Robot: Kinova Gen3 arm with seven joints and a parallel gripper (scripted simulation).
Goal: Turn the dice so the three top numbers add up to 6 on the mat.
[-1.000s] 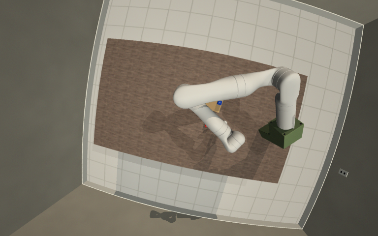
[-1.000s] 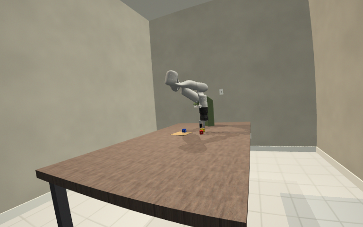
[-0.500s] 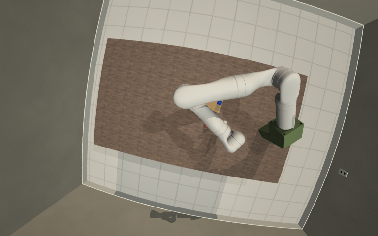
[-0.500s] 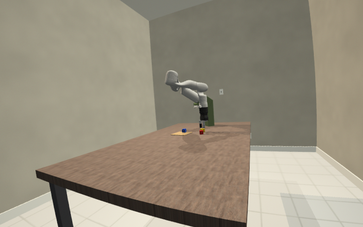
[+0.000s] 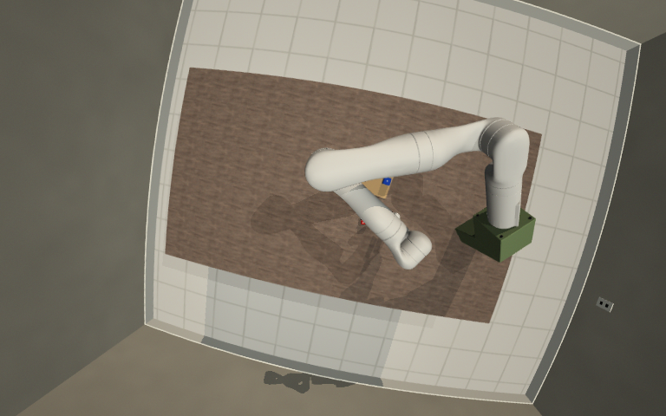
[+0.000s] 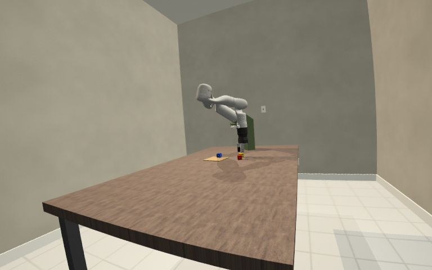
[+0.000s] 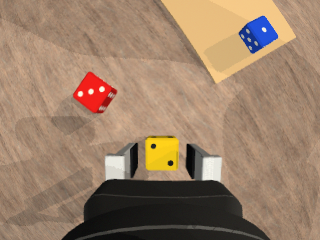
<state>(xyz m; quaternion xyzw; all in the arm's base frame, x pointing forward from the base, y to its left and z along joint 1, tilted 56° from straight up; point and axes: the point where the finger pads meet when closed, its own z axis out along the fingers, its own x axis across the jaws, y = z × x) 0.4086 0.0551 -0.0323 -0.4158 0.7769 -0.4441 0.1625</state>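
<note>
Now: the yellow die 40 mm below my hand. From my hand the other things lie so: blue die: 170 mm to the right, 40 mm below; tan mat: 180 mm to the right, 50 mm below, 40 mm ahead; red die: 90 mm ahead, 40 mm below.
</note>
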